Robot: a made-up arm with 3 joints. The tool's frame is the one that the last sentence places.
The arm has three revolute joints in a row. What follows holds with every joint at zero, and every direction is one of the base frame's.
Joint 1 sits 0.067 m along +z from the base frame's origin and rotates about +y.
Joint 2 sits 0.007 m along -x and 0.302 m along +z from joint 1 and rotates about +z.
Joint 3 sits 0.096 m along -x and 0.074 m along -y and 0.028 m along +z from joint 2 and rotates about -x.
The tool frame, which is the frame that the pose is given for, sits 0.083 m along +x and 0.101 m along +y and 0.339 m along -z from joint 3; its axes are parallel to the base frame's.
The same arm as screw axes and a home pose.
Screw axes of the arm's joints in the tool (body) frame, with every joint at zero. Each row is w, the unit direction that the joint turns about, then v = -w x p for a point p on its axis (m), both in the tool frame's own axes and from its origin. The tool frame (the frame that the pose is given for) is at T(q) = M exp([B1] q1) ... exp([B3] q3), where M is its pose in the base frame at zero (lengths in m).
B1: w 0 1 0 v -0.0090 0.0000 0.0200
B2: w 0 0 1 v -0.0270 -0.0130 0.0000
B3: w -1 0 0 v 0.0000 -0.3390 -0.1010
M =
1 0 0 -0.0200
0 1 0 0.0270
0 0 1 0.0580
0 0 0 1

